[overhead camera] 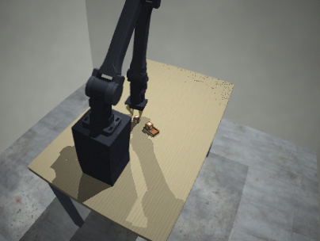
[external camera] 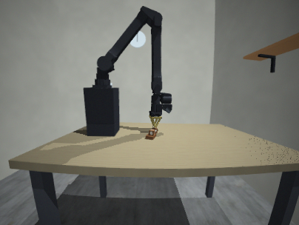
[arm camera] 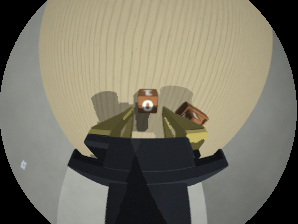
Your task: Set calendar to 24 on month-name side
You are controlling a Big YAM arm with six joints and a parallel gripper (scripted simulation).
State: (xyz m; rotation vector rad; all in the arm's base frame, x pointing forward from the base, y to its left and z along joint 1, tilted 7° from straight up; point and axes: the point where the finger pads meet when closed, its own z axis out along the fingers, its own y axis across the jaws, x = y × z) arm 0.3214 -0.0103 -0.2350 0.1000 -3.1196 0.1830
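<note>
The brown digit cube is 30 mm below my hand. Also, from my hand: brown tray (40 mm behind, 100 mm to the right, 40 mm below).
</note>
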